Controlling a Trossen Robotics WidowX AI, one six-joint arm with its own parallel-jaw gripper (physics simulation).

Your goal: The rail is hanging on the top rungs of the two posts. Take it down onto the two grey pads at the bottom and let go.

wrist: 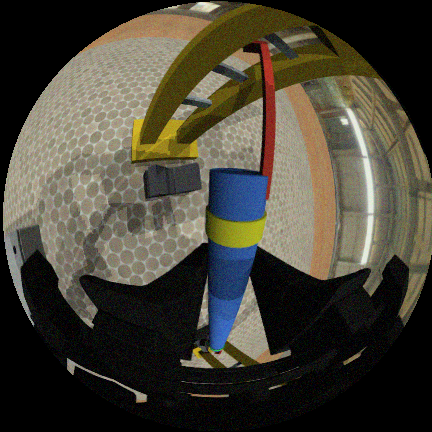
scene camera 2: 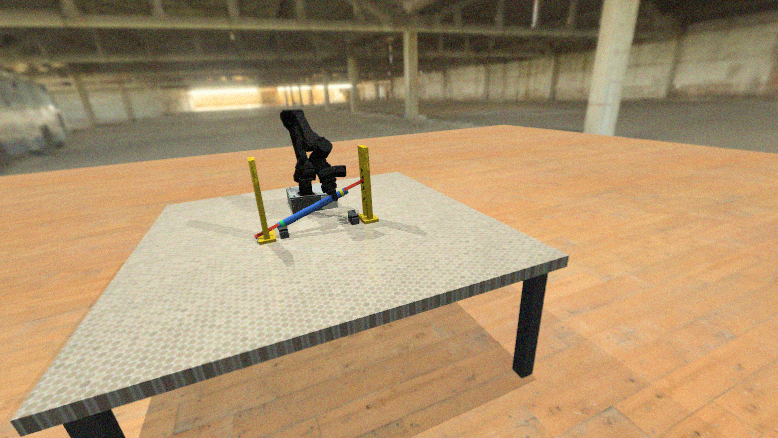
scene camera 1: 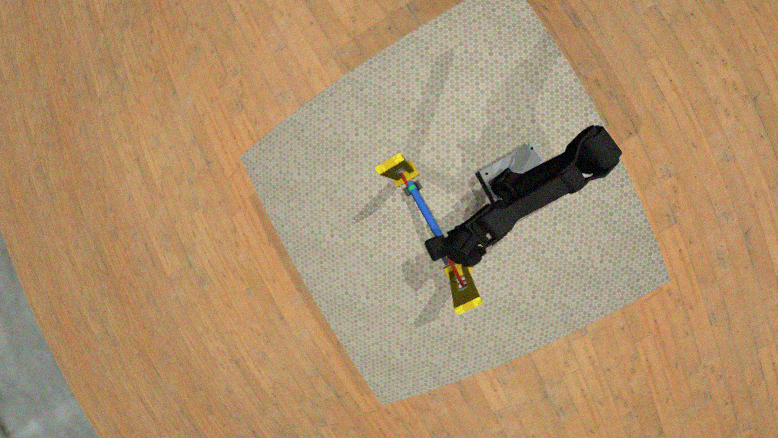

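Seen in the pictures: gripper, fingertip midpoint: (wrist: 227,249) (scene camera 2: 336,199) (scene camera 1: 442,247); arm's base, origin of the base link: (scene camera 2: 306,193) (scene camera 1: 501,184).
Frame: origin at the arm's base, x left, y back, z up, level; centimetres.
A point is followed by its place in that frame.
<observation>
The rail (scene camera 1: 426,214) {x -5.6, y -25.4, z 1.9 cm} (scene camera 2: 310,211) {x -4.8, y -26.7, z 0.6 cm} (wrist: 237,195) {x 9.6, y -25.1, z 6.7 cm}, blue with red ends, slants between the yellow posts. Its green-banded end is low by the left post (scene camera 2: 258,201) {x -22.3, y -27.8, z 8.3 cm}. Its yellow-banded end is higher, with the red arm reaching among the rungs of the right post (scene camera 2: 365,184) {x 17.0, y -30.4, z 8.3 cm} (wrist: 185,65), about halfway up; I cannot tell if it touches a rung. My gripper (scene camera 2: 333,195) {x 5.9, y -26.8, z 3.2 cm} (wrist: 227,249) {x 5.9, y -26.8, z 3.2 cm} is shut on the blue tube near the yellow band. One dark grey pad (scene camera 2: 283,232) {x -16.0, y -27.7, z -5.1 cm} is under the green-banded end; the other pad (scene camera 2: 353,217) {x 11.1, y -29.5, z -4.5 cm} (wrist: 172,180) {x 11.9, y -27.1, z -4.9 cm} stands below the raised end, apart from it.
The posts' yellow feet (scene camera 2: 266,239) {x -22.3, y -28.5, z -6.0 cm} (scene camera 2: 369,219) {x 17.3, y -31.1, z -6.2 cm} stand on the tiled table (scene camera 1: 348,119) {x -51.2, y -30.0, z -7.5 cm} (scene camera 2: 272,304) {x -26.5, y -68.2, z -7.5 cm}. The arm's grey base plate (scene camera 1: 489,168) {x -6.6, y -0.5, z 0.4 cm} lies behind the rail. In scene camera 1 the arm covers part of the rail near the lower post (scene camera 1: 465,299) {x 17.2, y -27.5, z 20.5 cm}.
</observation>
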